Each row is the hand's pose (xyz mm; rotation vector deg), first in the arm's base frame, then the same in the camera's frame.
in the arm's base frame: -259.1 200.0 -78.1 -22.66 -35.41 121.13
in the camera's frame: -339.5 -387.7 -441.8 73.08 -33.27 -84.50
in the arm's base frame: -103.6 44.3 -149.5 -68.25 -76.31 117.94
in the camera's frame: -277.2 -175.9 -372.7 36.28 -4.36 -62.38
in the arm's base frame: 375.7 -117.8 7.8 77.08 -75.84 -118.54
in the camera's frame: -401.8 321.9 -504.5 75.45 -59.55 47.27
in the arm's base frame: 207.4 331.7 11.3 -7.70 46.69 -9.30
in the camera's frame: -350.4 -51.3 -801.9 -117.17 -44.02 25.63
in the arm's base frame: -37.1 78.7 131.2 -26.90 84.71 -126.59
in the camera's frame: -538.5 -131.3 -491.5 -25.33 -72.60 -74.71
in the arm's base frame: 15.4 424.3 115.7 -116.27 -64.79 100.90
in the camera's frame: -459.8 -261.9 -806.4 37.28 16.22 -29.69
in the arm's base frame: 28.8 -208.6 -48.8 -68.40 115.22 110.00
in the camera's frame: -402.2 68.3 -244.8 114.33 -60.10 54.34
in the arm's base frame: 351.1 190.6 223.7 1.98 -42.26 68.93
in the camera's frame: -564.9 147.8 -796.7 86.74 2.41 -134.03
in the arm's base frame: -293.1 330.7 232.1 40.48 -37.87 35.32
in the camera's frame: -625.5 -478.0 -598.3 -63.76 -6.28 141.17
